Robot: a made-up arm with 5 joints. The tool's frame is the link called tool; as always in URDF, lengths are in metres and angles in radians.
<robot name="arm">
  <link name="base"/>
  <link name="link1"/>
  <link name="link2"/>
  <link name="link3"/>
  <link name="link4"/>
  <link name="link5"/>
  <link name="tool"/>
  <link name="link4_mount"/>
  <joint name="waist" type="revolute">
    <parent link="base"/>
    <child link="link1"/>
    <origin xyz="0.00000 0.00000 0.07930" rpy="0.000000 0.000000 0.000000"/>
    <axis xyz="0 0 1"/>
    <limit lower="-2.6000" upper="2.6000" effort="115" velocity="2.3"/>
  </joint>
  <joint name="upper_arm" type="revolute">
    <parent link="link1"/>
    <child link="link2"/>
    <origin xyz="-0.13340 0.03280 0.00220" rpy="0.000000 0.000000 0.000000"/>
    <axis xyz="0 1 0"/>
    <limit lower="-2.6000" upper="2.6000" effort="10" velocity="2.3"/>
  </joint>
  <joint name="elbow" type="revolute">
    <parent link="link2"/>
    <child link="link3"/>
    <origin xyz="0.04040 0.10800 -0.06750" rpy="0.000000 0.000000 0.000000"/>
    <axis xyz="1 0 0"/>
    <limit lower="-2.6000" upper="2.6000" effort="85" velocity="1.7"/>
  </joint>
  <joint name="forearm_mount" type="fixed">
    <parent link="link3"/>
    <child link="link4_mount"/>
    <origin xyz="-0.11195 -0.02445 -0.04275" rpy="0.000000 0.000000 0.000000"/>
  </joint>
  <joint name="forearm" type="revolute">
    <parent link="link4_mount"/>
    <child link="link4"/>
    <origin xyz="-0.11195 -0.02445 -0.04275" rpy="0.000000 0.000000 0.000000"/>
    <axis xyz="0 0 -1"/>
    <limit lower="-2.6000" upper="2.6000" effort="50" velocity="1"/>
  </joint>
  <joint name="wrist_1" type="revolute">
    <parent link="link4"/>
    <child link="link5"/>
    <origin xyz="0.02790 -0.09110 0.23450" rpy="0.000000 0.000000 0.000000"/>
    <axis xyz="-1 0 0"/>
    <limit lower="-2.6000" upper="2.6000" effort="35" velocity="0.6"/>
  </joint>
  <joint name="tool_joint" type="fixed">
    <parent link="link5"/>
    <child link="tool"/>
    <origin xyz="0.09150 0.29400 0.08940" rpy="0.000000 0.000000 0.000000"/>
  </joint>
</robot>
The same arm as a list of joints. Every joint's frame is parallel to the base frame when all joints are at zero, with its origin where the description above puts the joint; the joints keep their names.
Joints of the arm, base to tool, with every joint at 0 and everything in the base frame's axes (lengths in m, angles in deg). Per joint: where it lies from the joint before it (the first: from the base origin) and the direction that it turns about. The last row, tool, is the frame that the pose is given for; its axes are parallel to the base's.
waist: axis 0 0 1 offset 0 0 0.0793
upper_arm: axis 0 1 0 offset -0.1334 0.0328 0.0022
elbow: axis 1 0 0 offset 0.0404 0.108 -0.0675
forearm: axis 0 0 -1 offset -0.2239 -0.0489 -0.0855
wrist_1: axis -1 0 0 offset 0.0279 -0.0911 0.2345
tool: offset 0.0915 0.294 0.0894
Joint limits (deg, base to tool): -148.97..148.97 -148.97..148.97 -148.97..148.97 -148.97..148.97 -148.97..148.97

